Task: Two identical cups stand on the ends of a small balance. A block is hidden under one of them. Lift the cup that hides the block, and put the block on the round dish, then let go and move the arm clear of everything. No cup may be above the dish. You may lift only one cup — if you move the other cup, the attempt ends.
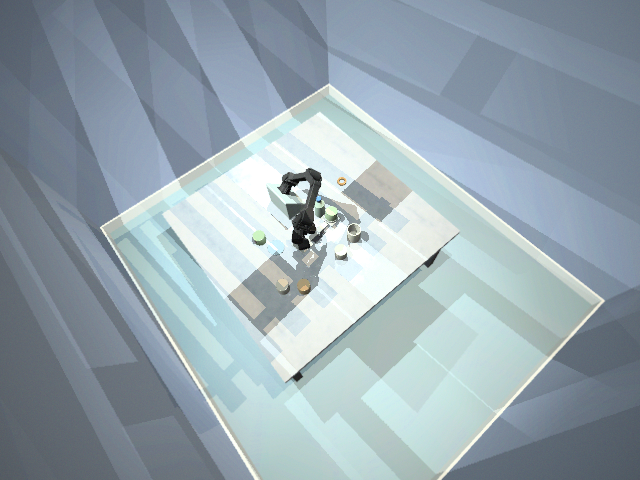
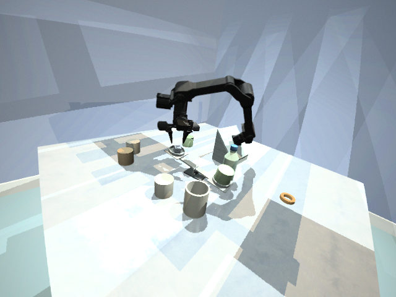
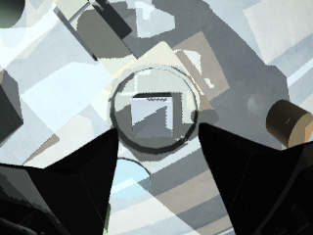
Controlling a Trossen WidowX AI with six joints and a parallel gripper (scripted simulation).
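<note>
Right now my gripper tip is 3 cm above the grey block. Round my gripper tip: pale blue round dish: 11 cm behind, 13 cm to the right, 12 cm below; then tan cylinder: 19 cm ahead, 12 cm to the right, 8 cm below; then blue-capped bottle: 15 cm behind, 22 cm to the left, 1 cm below.
</note>
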